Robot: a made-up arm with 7 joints.
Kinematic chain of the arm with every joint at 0, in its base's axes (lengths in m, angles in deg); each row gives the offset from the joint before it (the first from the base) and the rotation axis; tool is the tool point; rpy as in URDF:
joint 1: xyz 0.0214 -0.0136 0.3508 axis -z
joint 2: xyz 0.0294 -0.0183 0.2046 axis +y
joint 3: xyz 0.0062 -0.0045 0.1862 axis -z
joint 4: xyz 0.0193 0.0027 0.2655 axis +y
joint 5: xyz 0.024 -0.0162 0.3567 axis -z
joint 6: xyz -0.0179 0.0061 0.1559 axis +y
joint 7: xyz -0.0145 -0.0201 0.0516 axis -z
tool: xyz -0.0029 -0.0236 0.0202 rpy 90 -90 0
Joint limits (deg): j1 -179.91..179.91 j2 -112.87..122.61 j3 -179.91..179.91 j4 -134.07..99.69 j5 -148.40..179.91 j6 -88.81..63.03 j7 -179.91..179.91
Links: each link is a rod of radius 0.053 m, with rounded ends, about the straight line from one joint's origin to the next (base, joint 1, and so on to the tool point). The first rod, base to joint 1, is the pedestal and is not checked.
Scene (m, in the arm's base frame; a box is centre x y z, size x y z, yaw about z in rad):
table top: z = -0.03
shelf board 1: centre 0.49 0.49 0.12 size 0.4 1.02 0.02 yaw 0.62
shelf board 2: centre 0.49 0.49 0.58 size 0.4 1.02 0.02 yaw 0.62
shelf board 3: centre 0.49 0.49 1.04 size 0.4 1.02 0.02 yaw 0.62
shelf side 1: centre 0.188 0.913 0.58 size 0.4 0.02 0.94 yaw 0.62
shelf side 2: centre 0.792 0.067 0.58 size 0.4 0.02 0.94 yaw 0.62
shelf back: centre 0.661 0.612 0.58 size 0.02 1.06 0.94 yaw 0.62
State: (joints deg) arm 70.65 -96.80 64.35 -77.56 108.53 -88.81 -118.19
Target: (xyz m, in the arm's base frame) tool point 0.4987 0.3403 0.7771
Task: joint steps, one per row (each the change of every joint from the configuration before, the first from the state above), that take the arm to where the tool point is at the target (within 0.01 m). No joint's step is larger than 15 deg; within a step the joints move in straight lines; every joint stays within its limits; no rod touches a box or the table.
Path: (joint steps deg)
1: -4.65 7.84 -0.88 -14.13 4.26 0.00 0.88
2: -4.64 7.84 -0.88 -14.12 4.26 0.00 0.89
3: -4.65 7.84 -0.88 -14.13 4.27 0.00 0.88
4: -4.64 7.84 -0.88 -14.13 4.26 0.00 0.88
5: 3.37 -6.86 14.10 0.00 -13.60 0.00 1.01
6: 3.37 -6.87 14.09 0.00 -13.60 0.00 1.01
7: 3.38 -6.86 14.10 0.00 -13.60 0.00 1.00
8: 3.37 -6.86 14.09 0.00 -13.60 0.00 1.01
9: 8.03 7.09 -8.70 12.45 11.07 0.00 -2.18
10: 8.03 7.08 -8.70 12.44 11.06 0.00 -2.19
11: 8.03 7.09 -8.71 12.45 11.07 0.00 -2.18

